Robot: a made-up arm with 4 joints.
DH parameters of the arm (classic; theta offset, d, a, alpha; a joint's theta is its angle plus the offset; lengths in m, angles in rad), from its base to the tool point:
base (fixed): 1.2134 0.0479 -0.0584 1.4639
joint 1: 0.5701 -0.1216 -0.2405 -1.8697
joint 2: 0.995 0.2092 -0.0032 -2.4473
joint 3: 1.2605 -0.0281 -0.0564 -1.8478
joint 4: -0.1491 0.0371 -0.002 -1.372
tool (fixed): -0.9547 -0.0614 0 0
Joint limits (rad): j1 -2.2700..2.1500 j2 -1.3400..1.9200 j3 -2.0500..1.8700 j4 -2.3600..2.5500
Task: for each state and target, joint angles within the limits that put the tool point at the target. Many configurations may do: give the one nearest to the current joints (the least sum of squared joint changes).
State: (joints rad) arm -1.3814 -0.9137 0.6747 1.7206
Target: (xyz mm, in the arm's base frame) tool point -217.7 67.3 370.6
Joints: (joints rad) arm -1.5846 -1.1008 0.8384 1.4536
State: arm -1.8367 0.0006 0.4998 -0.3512
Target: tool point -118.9 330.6 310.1
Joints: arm -2.2700 0.0984 0.1463 -1.1810
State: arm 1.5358 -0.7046 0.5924 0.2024
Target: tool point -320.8 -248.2 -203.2
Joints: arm 0.7206 -0.5546 0.5080 0.0420
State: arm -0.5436 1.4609 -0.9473 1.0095
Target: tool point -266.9 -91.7 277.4
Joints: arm -0.9941 1.6319 -1.0337 1.1822
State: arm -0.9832 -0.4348 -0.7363 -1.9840
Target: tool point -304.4 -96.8 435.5
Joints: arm -1.0450 -0.6743 -0.2470 -2.0579
